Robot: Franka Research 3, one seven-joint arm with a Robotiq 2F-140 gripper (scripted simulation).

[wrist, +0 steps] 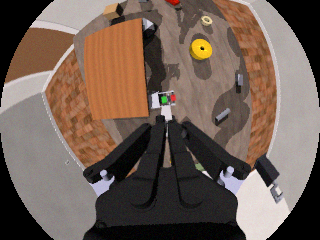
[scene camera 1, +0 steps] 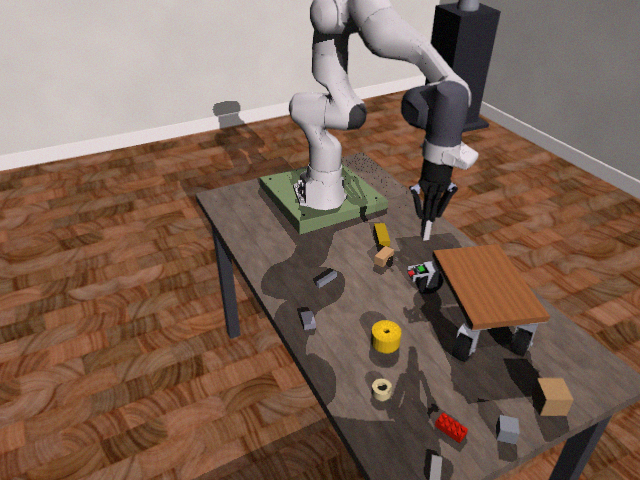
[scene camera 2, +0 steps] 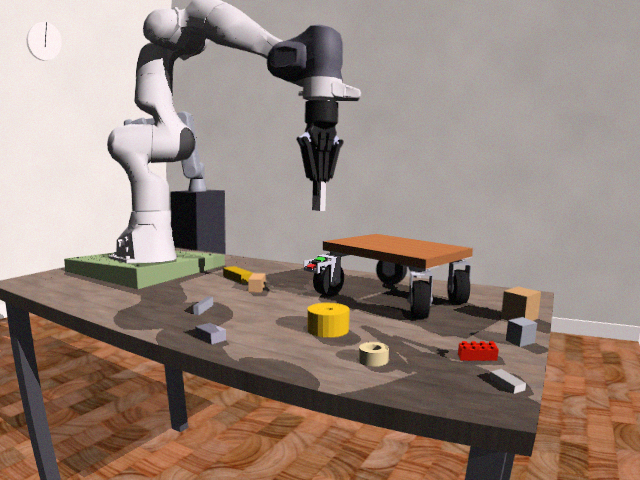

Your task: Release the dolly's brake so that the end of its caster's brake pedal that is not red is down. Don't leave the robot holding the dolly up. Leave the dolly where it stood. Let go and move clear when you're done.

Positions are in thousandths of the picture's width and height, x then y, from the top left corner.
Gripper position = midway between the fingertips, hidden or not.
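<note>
A tan cube (scene camera 1: 863,828) is there, and I see it again at (scene camera 2: 810,630). I see a red brick (scene camera 2: 740,732) as well. As for my gripper (scene camera 2: 498,439), it is also visible at (scene camera 1: 663,495) and, from the wrist, at (wrist: 520,469).
</note>
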